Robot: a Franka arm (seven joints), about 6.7 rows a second.
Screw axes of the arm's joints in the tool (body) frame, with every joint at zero. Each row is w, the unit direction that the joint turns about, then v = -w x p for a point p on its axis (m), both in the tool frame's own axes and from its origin. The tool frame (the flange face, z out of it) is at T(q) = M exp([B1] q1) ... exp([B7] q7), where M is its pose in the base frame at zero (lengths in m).
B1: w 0 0 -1 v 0 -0.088 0
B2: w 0 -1 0 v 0.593 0 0.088
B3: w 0 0 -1 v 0 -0.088 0
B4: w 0 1 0 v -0.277 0 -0.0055
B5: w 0 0 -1 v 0 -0.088 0
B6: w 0 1 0 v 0.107 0 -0.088
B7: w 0 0 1 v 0 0 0
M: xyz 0.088 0 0.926 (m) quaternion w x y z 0 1 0 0
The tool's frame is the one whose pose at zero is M.
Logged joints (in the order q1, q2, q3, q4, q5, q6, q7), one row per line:
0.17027 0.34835 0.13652 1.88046 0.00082 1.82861 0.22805
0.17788 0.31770 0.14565 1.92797 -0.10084 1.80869 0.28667
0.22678 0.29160 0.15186 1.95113 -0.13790 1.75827 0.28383
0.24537 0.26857 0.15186 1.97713 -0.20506 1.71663 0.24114
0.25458 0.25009 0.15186 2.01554 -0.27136 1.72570 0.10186
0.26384 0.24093 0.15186 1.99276 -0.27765 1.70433 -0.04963
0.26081 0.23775 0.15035 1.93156 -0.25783 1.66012 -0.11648
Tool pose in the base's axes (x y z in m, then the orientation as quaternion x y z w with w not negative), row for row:
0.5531 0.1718 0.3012 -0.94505 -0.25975 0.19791 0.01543
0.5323 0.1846 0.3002 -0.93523 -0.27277 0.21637 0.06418
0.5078 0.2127 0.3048 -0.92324 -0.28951 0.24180 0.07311
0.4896 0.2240 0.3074 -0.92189 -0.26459 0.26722 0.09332
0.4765 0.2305 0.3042 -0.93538 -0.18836 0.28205 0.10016
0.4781 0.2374 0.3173 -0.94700 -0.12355 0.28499 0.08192
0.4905 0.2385 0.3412 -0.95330 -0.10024 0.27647 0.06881
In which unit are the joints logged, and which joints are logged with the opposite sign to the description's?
The joints are logged in radians. Opposite sign: q4, q5, q7.
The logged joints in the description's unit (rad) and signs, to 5 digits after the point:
0.17027 0.34835 0.13652 -1.88046 -0.00082 1.82861 -0.22805
0.17788 0.31770 0.14565 -1.92797 0.10084 1.80869 -0.28667
0.22678 0.29160 0.15186 -1.95113 0.13790 1.75827 -0.28383
0.24537 0.26857 0.15186 -1.97713 0.20506 1.71663 -0.24114
0.25458 0.25009 0.15186 -2.01554 0.27136 1.72570 -0.10186
0.26384 0.24093 0.15186 -1.99276 0.27765 1.70433 0.04963
0.26081 0.23775 0.15035 -1.93156 0.25783 1.66012 0.11648

